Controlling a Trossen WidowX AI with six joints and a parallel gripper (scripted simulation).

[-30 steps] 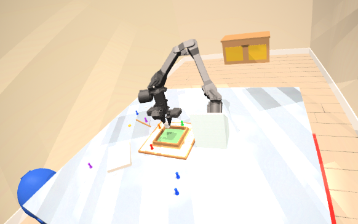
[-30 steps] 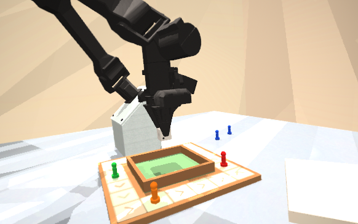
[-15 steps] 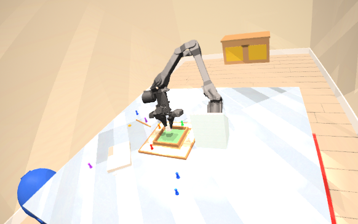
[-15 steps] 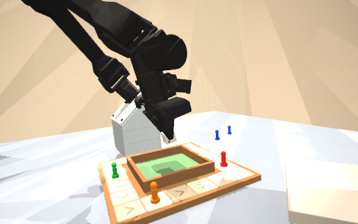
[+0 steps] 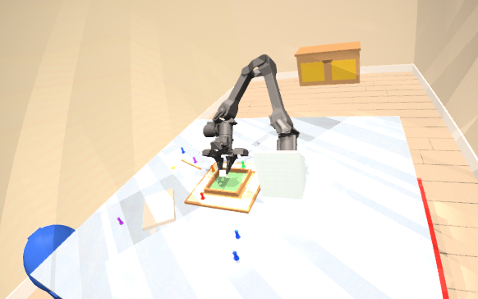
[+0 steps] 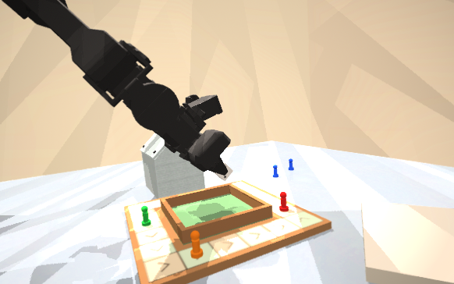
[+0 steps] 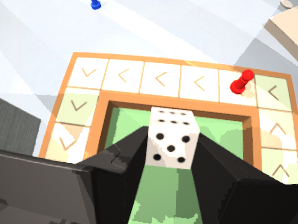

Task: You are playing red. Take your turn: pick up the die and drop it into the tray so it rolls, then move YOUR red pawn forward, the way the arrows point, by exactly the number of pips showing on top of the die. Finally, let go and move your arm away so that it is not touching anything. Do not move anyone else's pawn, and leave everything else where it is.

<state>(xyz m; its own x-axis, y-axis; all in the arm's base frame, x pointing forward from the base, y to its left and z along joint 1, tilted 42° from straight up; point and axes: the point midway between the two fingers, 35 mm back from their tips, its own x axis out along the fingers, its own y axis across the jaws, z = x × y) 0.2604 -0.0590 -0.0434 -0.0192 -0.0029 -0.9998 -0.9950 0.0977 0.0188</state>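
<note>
My gripper tip is 8 cm short of the red pawn, 7 cm to the right of it and 6 cm above it. The rest, counted from my gripper tip: green pawn 14 cm to the right, 6 cm below, 3 cm behind; then orange pawn 11 cm to the right, 11 cm ahead, 6 cm below; then white die right at my gripper tip.
</note>
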